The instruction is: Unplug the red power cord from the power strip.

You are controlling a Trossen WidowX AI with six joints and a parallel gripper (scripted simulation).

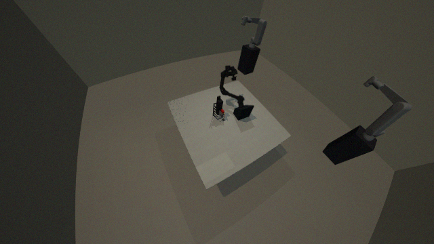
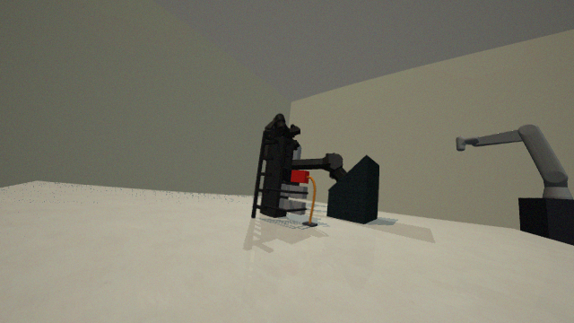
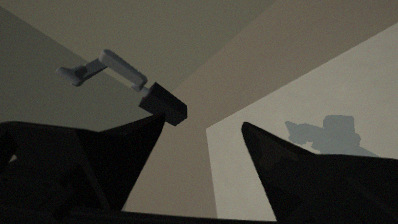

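Right now my gripper tip is 44 cm short of the red plug, 32 cm to the right of it and 23 cm above it.
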